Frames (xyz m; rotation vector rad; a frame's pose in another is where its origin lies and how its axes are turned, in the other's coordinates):
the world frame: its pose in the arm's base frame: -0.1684 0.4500 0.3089 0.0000 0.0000 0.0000
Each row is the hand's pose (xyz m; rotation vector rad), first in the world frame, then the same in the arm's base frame.
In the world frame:
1: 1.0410 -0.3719 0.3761 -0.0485 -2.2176 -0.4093
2: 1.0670 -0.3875 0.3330 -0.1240 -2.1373 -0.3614
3: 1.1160 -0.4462 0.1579 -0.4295 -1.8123 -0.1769
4: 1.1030 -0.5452 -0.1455 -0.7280 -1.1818 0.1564
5: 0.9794 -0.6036 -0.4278 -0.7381 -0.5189 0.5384
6: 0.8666 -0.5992 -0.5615 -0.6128 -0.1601 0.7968
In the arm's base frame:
1: 0.8726 0.0781 0.6850 -0.0485 -2.2176 -0.4093
2: 0.8986 0.0625 0.6419 -0.1240 -2.1373 -0.3614
3: 0.9476 0.0038 0.4668 -0.4295 -1.8123 -0.1769
4: 0.9346 -0.0952 0.1634 -0.7280 -1.1818 0.1564
5: 0.8110 -0.1536 -0.1189 -0.7381 -0.5189 0.5384
6: 0.6982 -0.1492 -0.2526 -0.6128 -0.1601 0.7968

